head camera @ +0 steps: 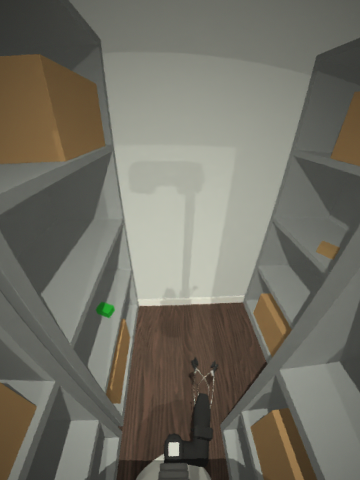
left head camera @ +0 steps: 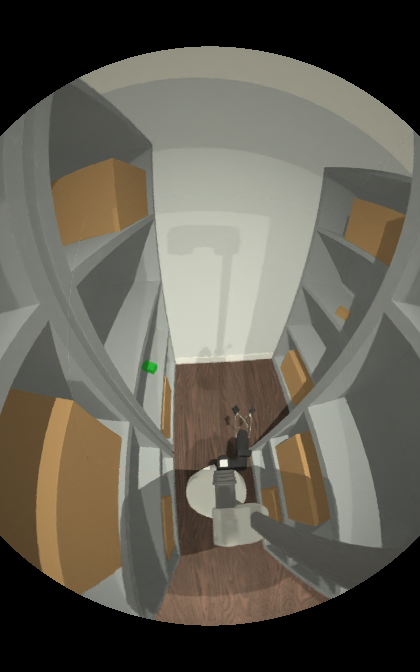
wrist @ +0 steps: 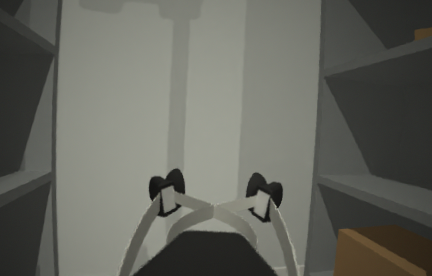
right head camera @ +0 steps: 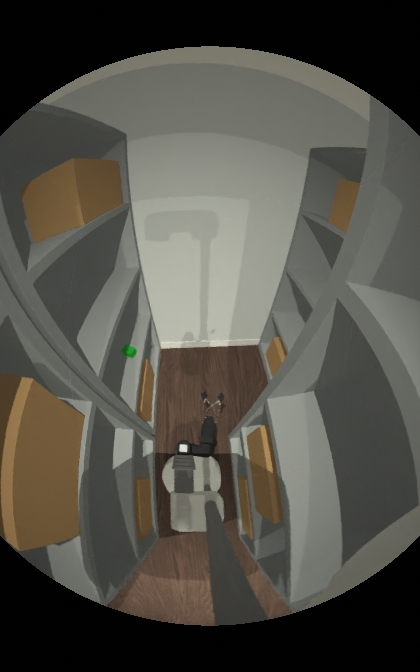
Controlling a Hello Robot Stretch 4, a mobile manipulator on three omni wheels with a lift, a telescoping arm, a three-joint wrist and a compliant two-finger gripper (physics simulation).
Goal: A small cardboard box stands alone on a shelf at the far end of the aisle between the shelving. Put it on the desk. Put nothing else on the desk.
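Places are measured from the robot's base along level axes (x ahead, y left, z up), in centimetres.
Where they show: gripper, between the fingertips: (head camera: pixel 204 359) (wrist: pixel 216 186).
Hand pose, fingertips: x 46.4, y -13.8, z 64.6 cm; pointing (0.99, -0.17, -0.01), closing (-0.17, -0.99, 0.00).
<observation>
After its pixels a point has its place.
The small cardboard box (head camera: pixel 327 250) @[x 81.3, y -79.9, z 99.9 cm] (left head camera: pixel 342 313) stands alone on a middle shelf of the right-hand shelving near the end wall. In the wrist view a corner of the small box (wrist: pixel 423 34) @[x 83.1, y -78.4, z 99.6 cm] shows at the upper right edge; in the right head view it does not show, behind a shelf upright. My gripper (head camera: pixel 205 365) @[x 46.4, y -13.8, z 64.6 cm] (left head camera: pixel 244 410) (right head camera: pixel 213 396) (wrist: pixel 216 186) @[x 46.4, y -13.8, z 64.6 cm] is open and empty, over the aisle floor, left of the box and apart from it. The desk does not show in these views.
A green block (head camera: pixel 105 309) @[x 79.1, y 42.7, z 55.1 cm] (left head camera: pixel 149 367) (right head camera: pixel 129 351) lies on a left shelf. Large cardboard boxes (head camera: pixel 75 107) (left head camera: pixel 375 227) (wrist: pixel 375 255) stand on shelves on both sides. Shelf uprights flank the narrow aisle, and the end wall (head camera: pixel 165 240) @[x 127.1, y 7.3, z 74.9 cm] closes it.
</observation>
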